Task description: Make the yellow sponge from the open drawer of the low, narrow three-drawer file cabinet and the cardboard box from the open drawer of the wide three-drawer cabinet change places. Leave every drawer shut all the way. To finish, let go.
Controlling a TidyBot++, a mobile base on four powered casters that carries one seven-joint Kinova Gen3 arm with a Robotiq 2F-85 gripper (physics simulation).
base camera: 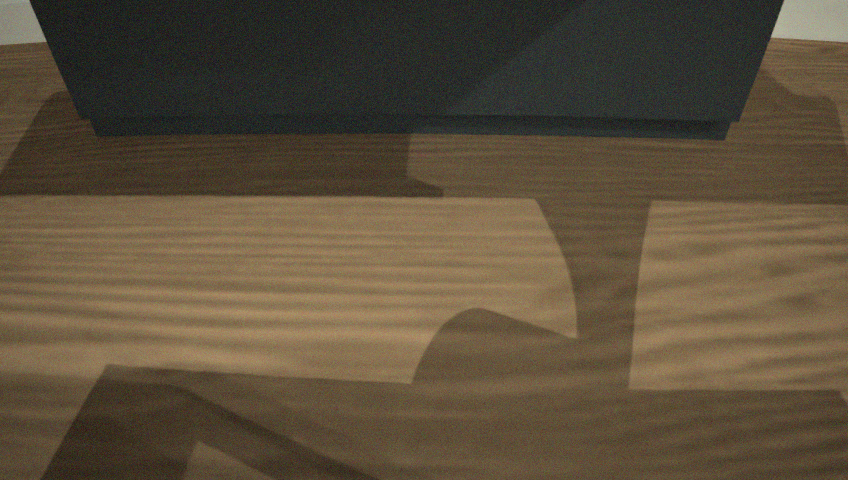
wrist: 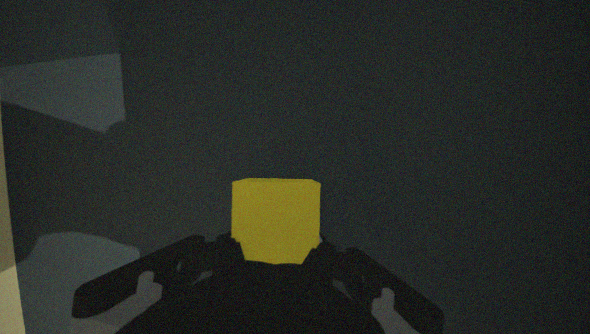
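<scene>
My gripper is shut on the yellow sponge, which sticks out beyond the fingertips in the wrist view. Behind the sponge is a dark blue-grey surface; the sponge's distance from it cannot be told. In the base camera view the lower part of a dark blue-grey cabinet stands straight ahead. Its upper part is cut off, and no drawer seam or handle shows on the visible part. Which cabinet it is cannot be told from this. The cardboard box and the open drawers do not show in either view.
A wooden floor lies in front of the cabinet, crossed by shadows. Pale wall shows at both top corners of the base camera view. In the wrist view a tan strip runs along the left edge, beside lighter patches on the dark surface.
</scene>
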